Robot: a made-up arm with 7 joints.
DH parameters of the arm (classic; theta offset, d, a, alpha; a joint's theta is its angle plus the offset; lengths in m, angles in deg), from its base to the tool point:
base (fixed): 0 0.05 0 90
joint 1: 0 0.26 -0.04 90
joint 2: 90 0.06 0.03 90
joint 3: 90 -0.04 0.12 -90
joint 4: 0 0.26 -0.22 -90
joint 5: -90 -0.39 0.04 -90
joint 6: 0 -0.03 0.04 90
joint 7: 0 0.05 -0.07 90
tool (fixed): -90 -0.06 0 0
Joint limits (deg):
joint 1: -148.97..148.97
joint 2: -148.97..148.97
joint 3: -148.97..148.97
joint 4: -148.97..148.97
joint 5: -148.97..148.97
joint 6: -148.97..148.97
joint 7: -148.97..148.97
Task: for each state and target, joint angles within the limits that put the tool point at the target. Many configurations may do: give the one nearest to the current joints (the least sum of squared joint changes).
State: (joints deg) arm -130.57 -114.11 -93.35 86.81 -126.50 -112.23 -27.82
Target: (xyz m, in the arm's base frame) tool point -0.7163 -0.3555 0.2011
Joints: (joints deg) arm -131.46 -89.77 -57.88 126.59 -121.87 -134.51 -14.03
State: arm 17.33 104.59 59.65 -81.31 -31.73 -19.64 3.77
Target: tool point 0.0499 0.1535 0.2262
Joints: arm 9.74 95.91 55.12 -127.94 -29.03 -25.27 16.39
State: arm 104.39 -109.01 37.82 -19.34 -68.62 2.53 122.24
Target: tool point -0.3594 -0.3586 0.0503
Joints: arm 101.20 -102.61 35.87 -53.57 -59.87 5.78 129.95
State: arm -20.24 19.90 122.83 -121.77 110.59 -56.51 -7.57
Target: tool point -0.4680 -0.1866 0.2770
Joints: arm -14.46 31.55 117.85 -122.65 107.43 -51.62 -17.15
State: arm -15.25 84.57 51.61 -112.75 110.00 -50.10 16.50
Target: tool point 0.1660 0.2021 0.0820
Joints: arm -26.17 92.33 36.34 -128.80 107.80 -42.79 6.55
